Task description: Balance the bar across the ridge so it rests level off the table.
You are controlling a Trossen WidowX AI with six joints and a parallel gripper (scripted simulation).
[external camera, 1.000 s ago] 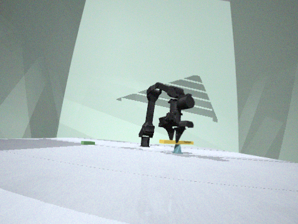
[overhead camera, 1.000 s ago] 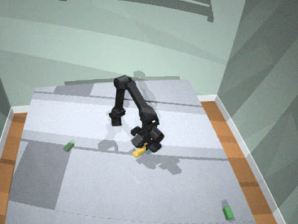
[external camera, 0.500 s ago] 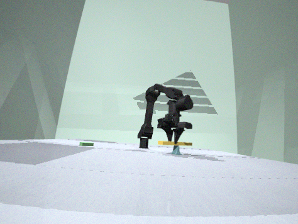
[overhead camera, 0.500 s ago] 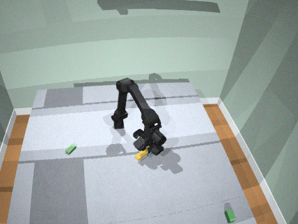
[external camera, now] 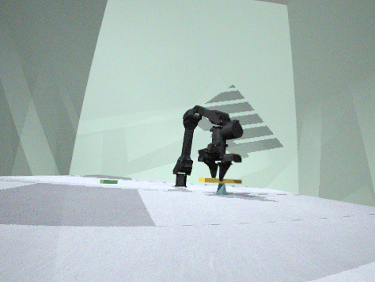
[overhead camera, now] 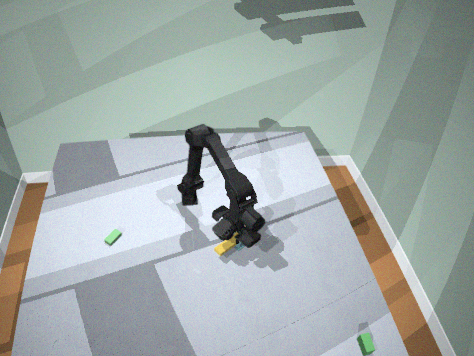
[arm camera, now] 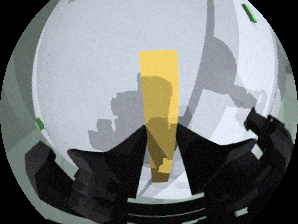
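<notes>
My gripper tip is 2 cm past the yellow bar and 2 cm to the right of it.
</notes>
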